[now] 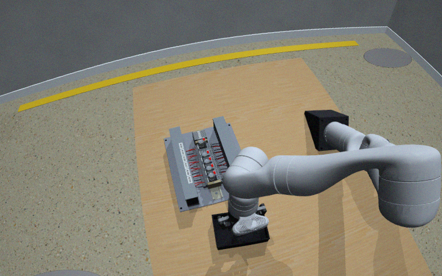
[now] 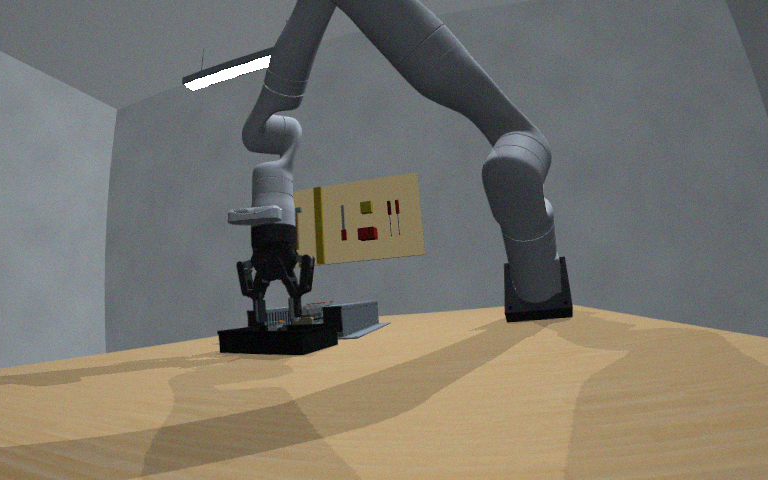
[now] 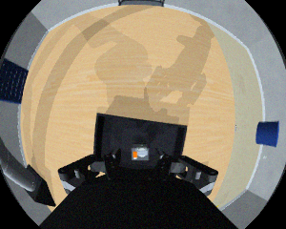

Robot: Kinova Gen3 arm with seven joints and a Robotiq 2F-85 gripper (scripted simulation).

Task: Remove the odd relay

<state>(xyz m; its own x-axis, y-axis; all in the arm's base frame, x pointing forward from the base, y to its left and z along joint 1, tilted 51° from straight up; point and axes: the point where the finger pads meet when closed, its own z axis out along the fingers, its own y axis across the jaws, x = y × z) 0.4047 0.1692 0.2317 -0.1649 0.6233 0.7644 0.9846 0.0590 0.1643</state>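
Now: the black parts tray 40 mm below my hand.
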